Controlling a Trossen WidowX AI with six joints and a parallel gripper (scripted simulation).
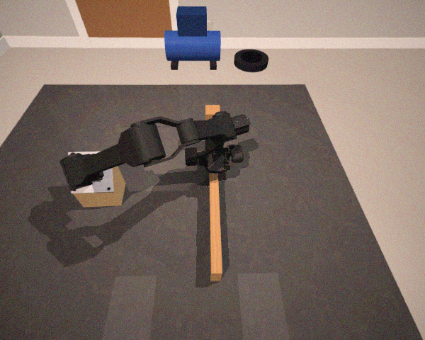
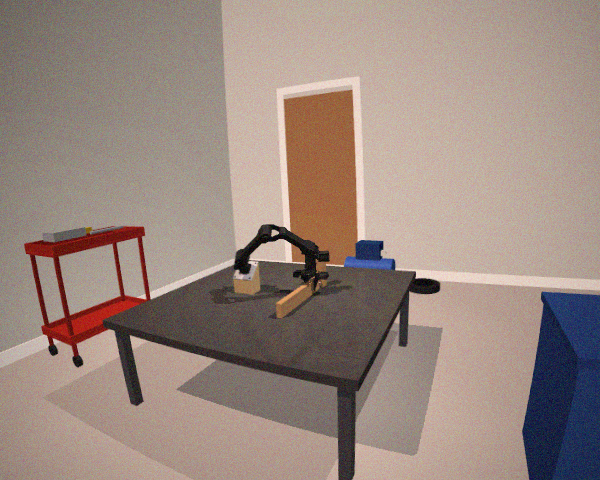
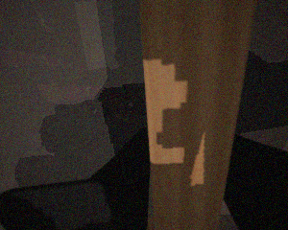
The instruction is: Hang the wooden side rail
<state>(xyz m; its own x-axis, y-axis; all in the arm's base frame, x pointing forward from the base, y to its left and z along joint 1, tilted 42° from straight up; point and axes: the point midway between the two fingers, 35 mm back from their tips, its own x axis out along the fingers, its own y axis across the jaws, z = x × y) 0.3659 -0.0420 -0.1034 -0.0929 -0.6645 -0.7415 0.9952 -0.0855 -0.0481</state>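
The headboard post is 20 mm ahead of my gripper tip, 140 mm to the left of it and 60 mm above it.
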